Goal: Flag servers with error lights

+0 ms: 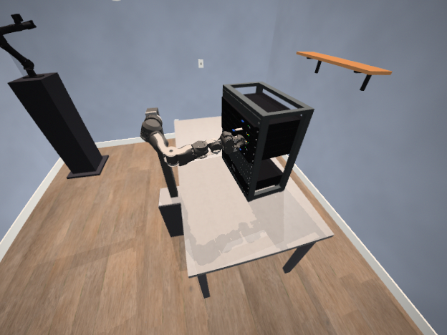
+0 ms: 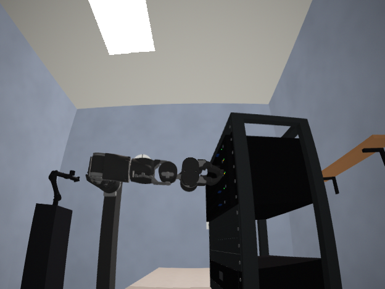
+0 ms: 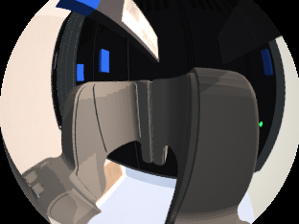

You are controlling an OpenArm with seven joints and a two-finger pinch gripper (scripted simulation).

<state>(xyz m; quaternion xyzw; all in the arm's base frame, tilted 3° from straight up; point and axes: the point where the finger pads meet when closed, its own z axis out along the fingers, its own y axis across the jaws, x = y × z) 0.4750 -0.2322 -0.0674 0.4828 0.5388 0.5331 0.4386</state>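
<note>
My hand is 10 mm short of the locate button and 40 mm below it. Also, from my hand: information tag 10 mm behind, 50 mm to the left, 40 mm above.
</note>
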